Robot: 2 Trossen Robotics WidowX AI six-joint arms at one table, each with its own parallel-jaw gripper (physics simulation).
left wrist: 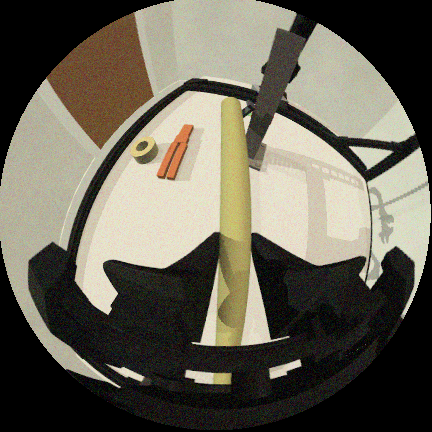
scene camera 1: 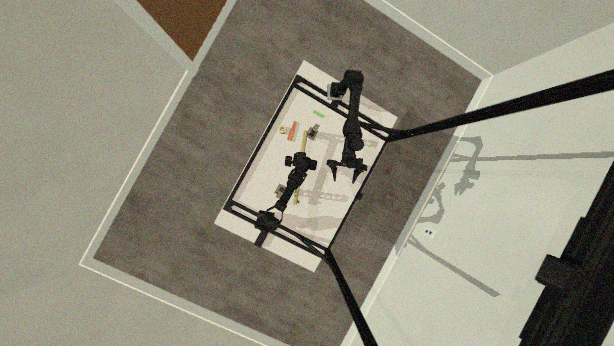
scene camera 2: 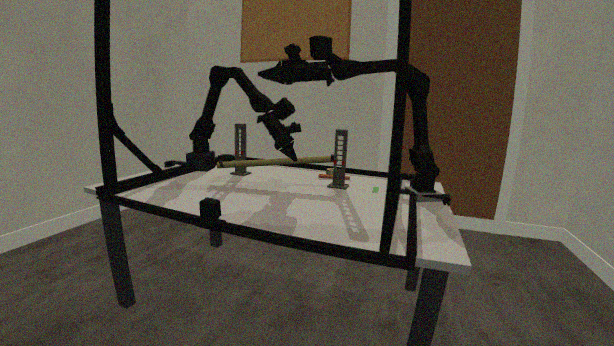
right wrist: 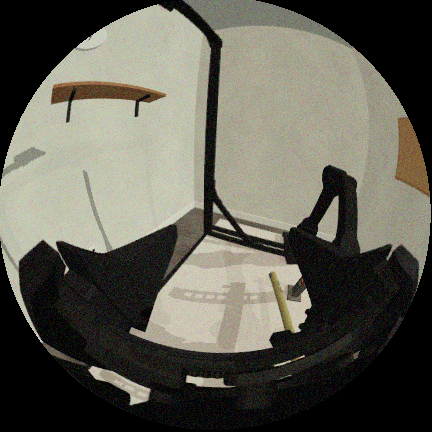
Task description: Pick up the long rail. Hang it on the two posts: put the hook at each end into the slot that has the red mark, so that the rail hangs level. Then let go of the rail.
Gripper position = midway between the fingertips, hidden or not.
Note:
My left gripper (left wrist: 234, 237) holds a long rail (scene camera 2: 321, 159), which touches nothing else. My right gripper (scene camera 2: 260, 75) is open, with nothing in its grasp. On the table rests an orange bar (left wrist: 181, 139). Also in view: a post (left wrist: 286, 46).
The long rail also shows in the left wrist view (left wrist: 235, 203). My left gripper is seen too in the right wrist view (right wrist: 294, 356). My right gripper also shows in the right wrist view (right wrist: 235, 231). The right wrist view misses the orange bar, which is hidden by my right gripper.

